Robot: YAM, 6 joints.
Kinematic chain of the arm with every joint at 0, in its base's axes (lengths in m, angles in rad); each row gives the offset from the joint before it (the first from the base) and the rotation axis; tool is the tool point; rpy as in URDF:
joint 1: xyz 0 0 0.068 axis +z
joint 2: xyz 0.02 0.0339 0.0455 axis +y
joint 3: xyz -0.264 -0.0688 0 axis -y
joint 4: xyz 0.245 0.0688 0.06 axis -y
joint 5: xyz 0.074 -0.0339 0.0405 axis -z
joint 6: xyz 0.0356 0 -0.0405 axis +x
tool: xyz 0 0 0 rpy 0 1.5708 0
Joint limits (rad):
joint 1: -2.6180..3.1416
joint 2: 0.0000..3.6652
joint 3: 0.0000..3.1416
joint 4: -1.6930..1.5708
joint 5: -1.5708..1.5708
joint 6: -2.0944..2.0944
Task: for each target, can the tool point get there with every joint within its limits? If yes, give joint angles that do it. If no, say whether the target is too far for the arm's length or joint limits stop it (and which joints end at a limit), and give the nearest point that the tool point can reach.
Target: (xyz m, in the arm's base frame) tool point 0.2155 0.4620 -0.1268
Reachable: yes | joints 1.1927 3.0683 2.0363 0.0044 0.9866 -0.7993
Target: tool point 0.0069 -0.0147 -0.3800
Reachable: no: joint limits stop it (at a limit: joint 2) | nearest point 0.0225 -0.0479 -0.3229 | short by 0.068 m
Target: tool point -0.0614 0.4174 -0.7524
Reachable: no: too far | nearest point -0.0483 0.3282 -0.3707 | short by 0.392 m
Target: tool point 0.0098 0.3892 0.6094
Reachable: yes | joints 1.5763 2.2548 2.8683 0.6110 0.3412 -0.8695
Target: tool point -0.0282 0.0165 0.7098
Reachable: yes | joints 0.2657 1.2213 2.4758 0.0316 -0.7162 -0.0039
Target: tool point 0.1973 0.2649 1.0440
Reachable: no: too far | nearest point 0.1302 0.1748 0.7072 | short by 0.355 m
